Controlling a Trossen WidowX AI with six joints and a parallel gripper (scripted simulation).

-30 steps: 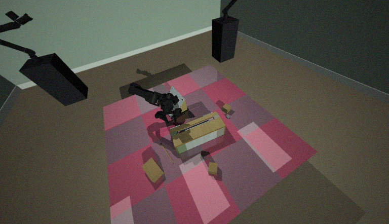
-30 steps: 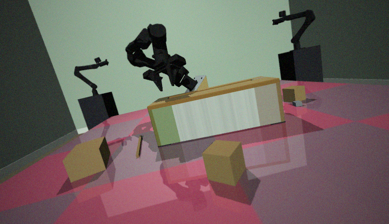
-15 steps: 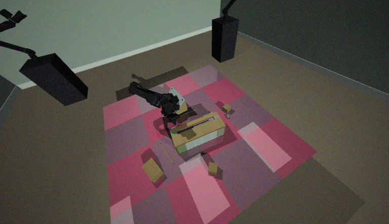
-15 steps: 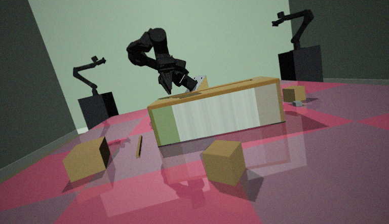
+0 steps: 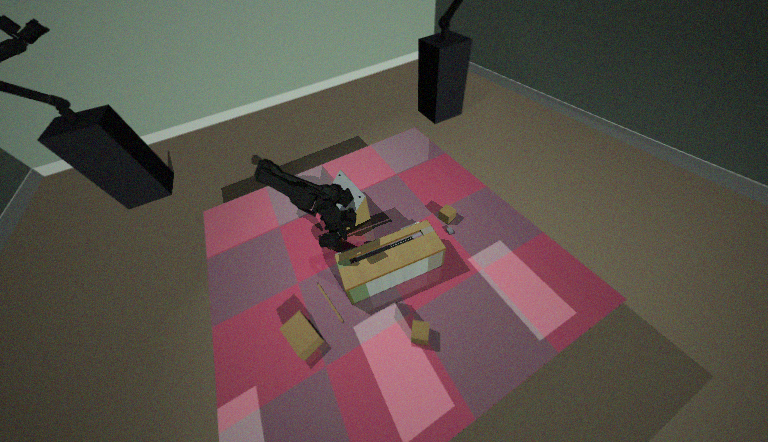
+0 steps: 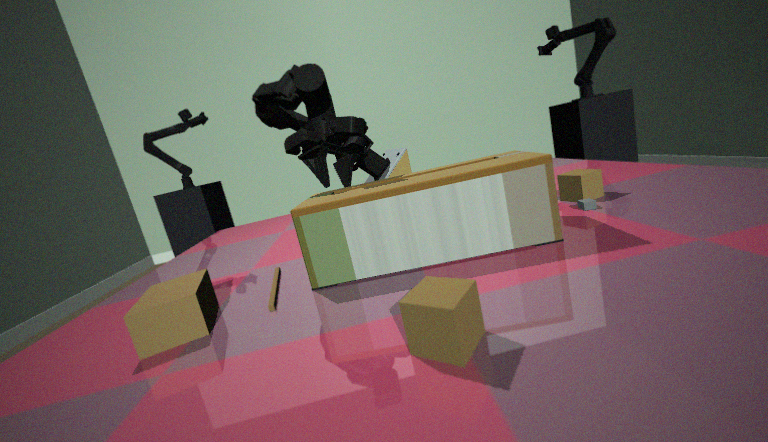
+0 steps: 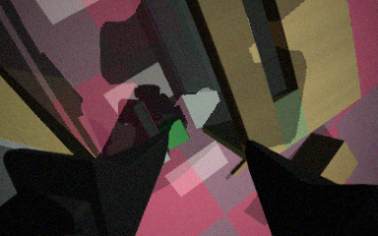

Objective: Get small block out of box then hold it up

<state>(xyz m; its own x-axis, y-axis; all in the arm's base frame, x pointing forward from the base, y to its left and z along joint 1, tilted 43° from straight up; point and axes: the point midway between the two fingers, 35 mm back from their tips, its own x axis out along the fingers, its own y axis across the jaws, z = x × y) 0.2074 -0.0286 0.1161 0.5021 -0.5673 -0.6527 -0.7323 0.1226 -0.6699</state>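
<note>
My gripper tip is 20 mm past the green block, 10 mm to the left of it and 110 mm above it. The rest, counted from my gripper tip: box (70 mm ahead, 140 mm to the left, 60 mm below); then grey piece (80 mm ahead, 440 mm to the left, 120 mm below); then thin stick (120 mm ahead, 130 mm to the right, 120 mm below).
</note>
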